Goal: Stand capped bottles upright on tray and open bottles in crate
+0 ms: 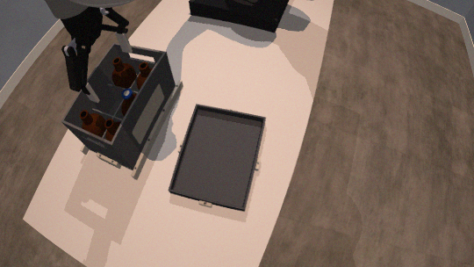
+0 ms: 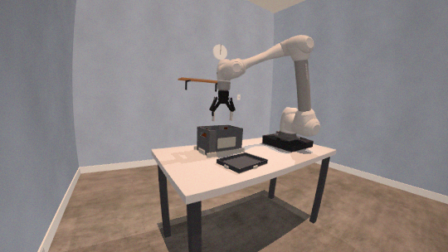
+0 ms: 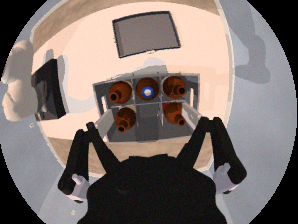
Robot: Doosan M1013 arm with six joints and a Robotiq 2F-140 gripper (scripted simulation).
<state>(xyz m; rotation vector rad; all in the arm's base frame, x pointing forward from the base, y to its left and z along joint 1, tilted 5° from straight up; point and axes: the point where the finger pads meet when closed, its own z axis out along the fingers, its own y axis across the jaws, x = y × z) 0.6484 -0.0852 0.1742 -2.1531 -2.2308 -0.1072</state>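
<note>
My hand is 15 cm above the bottle and 3 cm to the right of it. From my hand the other things lie so: dark tray (26 cm to the left, 22 cm below, 1 cm ahead); then dark grey crate (15 cm below, 2 cm to the right).
</note>
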